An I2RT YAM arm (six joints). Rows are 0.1 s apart.
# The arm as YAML. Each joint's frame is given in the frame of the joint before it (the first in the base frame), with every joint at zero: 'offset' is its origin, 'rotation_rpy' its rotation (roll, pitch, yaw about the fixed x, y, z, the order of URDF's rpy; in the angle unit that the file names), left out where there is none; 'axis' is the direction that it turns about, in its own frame. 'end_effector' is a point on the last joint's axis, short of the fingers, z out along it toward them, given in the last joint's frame.
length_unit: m
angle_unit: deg
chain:
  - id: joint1
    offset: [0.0, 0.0, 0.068]
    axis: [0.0, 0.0, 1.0]
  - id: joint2
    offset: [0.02, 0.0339, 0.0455]
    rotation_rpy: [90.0, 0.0, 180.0]
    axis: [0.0, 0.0, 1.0]
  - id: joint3
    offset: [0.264, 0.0, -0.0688]
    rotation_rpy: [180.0, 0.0, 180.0]
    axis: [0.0, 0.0, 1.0]
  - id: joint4
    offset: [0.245, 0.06, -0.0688]
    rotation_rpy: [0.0, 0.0, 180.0]
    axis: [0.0, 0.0, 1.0]
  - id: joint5
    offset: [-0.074, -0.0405, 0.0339]
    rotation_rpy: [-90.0, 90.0, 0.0]
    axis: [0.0, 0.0, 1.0]
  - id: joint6
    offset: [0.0, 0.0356, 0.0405]
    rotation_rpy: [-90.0, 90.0, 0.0]
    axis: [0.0, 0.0, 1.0]
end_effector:
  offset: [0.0, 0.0, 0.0]
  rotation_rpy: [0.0, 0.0, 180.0]
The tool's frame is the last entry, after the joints.
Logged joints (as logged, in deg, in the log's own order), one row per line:
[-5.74 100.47 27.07 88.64 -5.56 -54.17]
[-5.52 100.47 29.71 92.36 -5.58 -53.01]
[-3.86 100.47 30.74 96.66 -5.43 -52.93]
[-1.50 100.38 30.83 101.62 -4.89 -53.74]
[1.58 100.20 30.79 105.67 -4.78 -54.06]
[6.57 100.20 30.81 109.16 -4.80 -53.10]
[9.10 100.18 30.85 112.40 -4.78 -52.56]
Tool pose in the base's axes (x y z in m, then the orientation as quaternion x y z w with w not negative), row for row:
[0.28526 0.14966 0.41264 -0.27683 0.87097 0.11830 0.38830]
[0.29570 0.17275 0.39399 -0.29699 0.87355 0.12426 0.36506]
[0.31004 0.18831 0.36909 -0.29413 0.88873 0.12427 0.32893]
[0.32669 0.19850 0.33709 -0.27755 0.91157 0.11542 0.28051]
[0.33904 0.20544 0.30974 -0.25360 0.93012 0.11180 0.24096]
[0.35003 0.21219 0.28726 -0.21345 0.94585 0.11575 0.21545]
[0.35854 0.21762 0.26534 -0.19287 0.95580 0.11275 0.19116]
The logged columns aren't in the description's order. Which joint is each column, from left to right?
Columns, left to right: joint6, joint3, joint1, joint2, joint5, joint4.
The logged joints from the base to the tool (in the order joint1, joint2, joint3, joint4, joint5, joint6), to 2 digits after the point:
[27.07 88.64 100.47 -54.17 -5.56 -5.74]
[29.71 92.36 100.47 -53.01 -5.58 -5.52]
[30.74 96.66 100.47 -52.93 -5.43 -3.86]
[30.83 101.62 100.38 -53.74 -4.89 -1.50]
[30.79 105.67 100.20 -54.06 -4.78 1.58]
[30.81 109.16 100.20 -53.10 -4.80 6.57]
[30.85 112.40 100.18 -52.56 -4.78 9.10]

